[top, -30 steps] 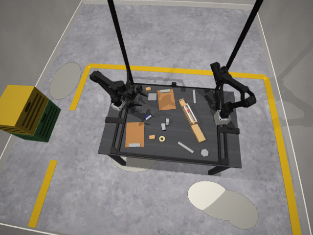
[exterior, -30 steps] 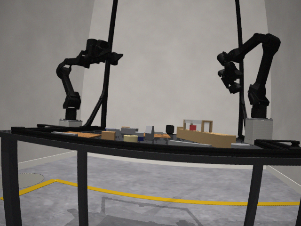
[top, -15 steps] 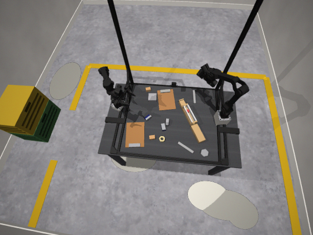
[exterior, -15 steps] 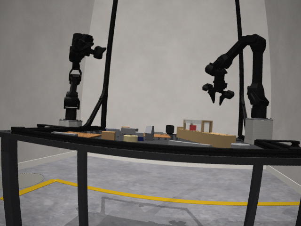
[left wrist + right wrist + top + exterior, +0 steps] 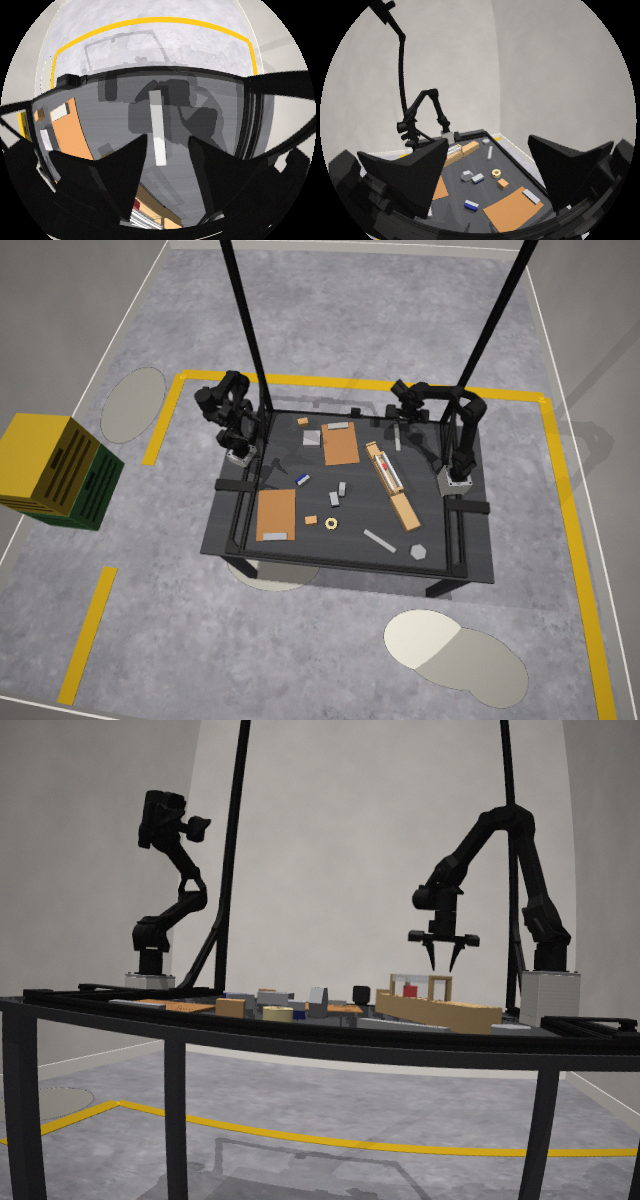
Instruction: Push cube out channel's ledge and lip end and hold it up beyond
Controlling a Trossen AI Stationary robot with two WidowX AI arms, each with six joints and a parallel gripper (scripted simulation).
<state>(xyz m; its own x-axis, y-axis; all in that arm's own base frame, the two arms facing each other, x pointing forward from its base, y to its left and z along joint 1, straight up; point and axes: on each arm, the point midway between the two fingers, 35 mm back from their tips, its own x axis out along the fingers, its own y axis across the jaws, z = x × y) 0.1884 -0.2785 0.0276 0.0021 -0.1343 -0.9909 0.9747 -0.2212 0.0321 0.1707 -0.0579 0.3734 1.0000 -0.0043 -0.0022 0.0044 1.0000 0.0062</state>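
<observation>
My left gripper is now 250 mm short of the wooden bridge, 40 mm to the left of it and 80 mm above it.
</observation>
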